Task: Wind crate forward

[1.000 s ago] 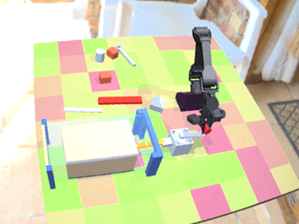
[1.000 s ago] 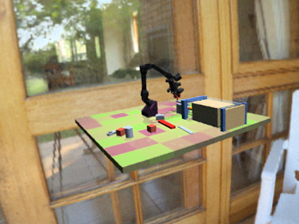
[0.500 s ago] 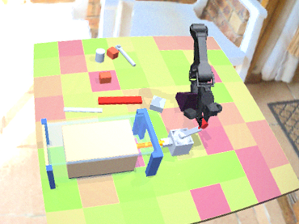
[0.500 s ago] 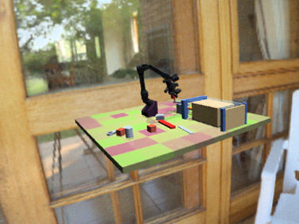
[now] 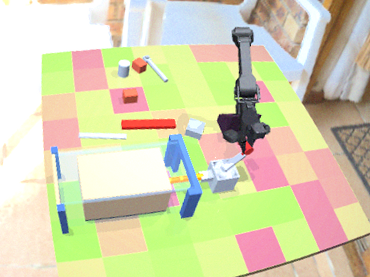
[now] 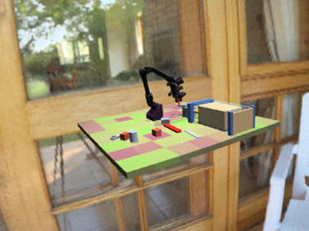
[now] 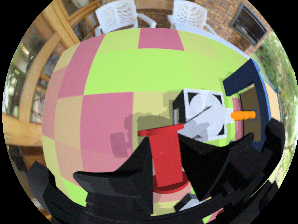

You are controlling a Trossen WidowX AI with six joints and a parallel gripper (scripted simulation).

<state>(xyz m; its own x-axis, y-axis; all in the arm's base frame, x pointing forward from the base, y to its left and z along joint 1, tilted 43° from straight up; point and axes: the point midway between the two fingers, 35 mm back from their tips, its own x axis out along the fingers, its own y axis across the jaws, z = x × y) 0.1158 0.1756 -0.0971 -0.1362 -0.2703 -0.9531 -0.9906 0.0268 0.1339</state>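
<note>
The winch handle lies 40 mm ahead of my gripper tip and 30 mm below it. The rest, counted from my gripper tip: grey block 250 mm to the right, 120 mm below, 90 mm ahead; grey winch 100 mm below, 80 mm ahead, 20 mm to the left; red grip 20 mm to the right.
</note>
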